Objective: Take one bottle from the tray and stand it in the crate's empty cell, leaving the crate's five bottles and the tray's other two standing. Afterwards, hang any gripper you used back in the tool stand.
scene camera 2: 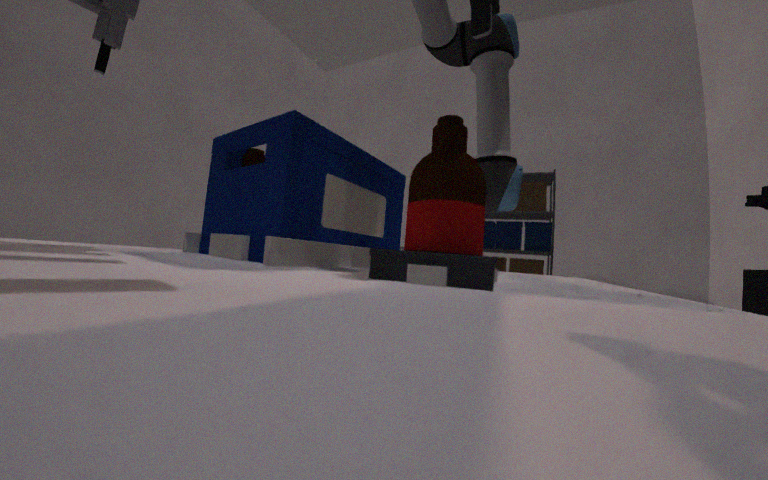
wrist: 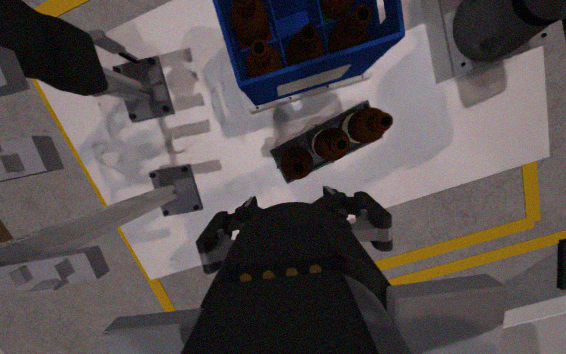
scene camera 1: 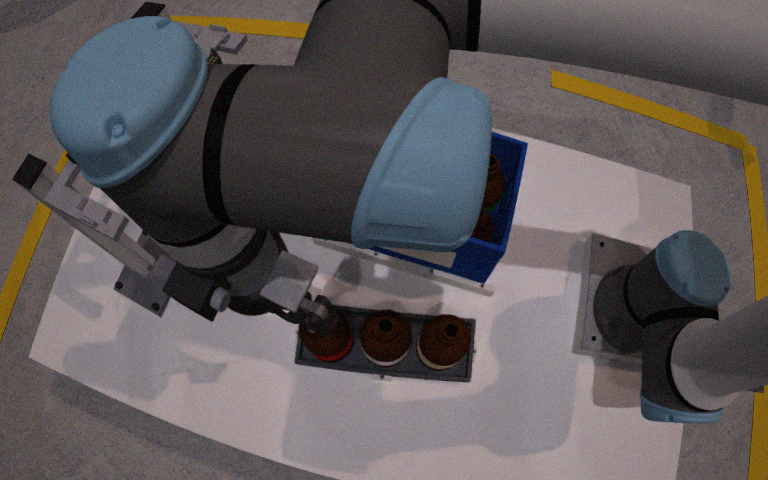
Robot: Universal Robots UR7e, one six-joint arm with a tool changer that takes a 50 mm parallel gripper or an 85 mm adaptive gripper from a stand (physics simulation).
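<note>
My adaptive gripper [scene camera 1: 318, 314] [wrist: 290, 197] is open, with nothing between its fingers. In the wrist view it is high above the table; in scene camera 1 it overlaps the top of the red-label bottle [scene camera 1: 329, 346] [scene camera 2: 446, 226] [wrist: 297, 162]. That bottle stands at the left end of the dark tray [scene camera 1: 413, 374] [scene camera 2: 390, 268] [wrist: 278, 154]. The middle bottle [scene camera 1: 385, 339] [wrist: 331, 143] and right bottle [scene camera 1: 444, 342] [wrist: 367, 125] also stand in it. The blue crate [scene camera 1: 517, 169] [scene camera 2: 249, 195] [wrist: 257, 91] holds five bottles; its back middle cell [wrist: 295, 25] is empty. The arm hides most of the crate in scene camera 1.
The tool stand's base plates [scene camera 1: 141, 288] [wrist: 181, 191] are left of the tray, with brackets [scene camera 1: 87, 209] rising high. A dark object [wrist: 55, 57] is at the wrist view's upper left. The robot base [scene camera 1: 617, 311] [wrist: 482, 30] stands right of the crate and tray.
</note>
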